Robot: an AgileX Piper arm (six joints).
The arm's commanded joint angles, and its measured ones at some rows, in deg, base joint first. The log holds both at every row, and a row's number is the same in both.
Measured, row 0: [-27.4, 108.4, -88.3, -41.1, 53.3, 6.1]
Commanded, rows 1 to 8: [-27.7, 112.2, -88.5, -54.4, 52.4, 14.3]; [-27.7, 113.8, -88.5, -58.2, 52.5, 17.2]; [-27.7, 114.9, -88.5, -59.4, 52.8, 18.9]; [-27.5, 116.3, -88.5, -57.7, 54.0, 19.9]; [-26.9, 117.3, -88.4, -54.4, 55.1, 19.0]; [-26.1, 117.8, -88.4, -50.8, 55.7, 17.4]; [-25.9, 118.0, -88.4, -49.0, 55.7, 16.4]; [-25.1, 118.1, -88.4, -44.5, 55.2, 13.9]
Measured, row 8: [-26.1, 117.8, -88.3, -49.6, 55.1, 16.9]
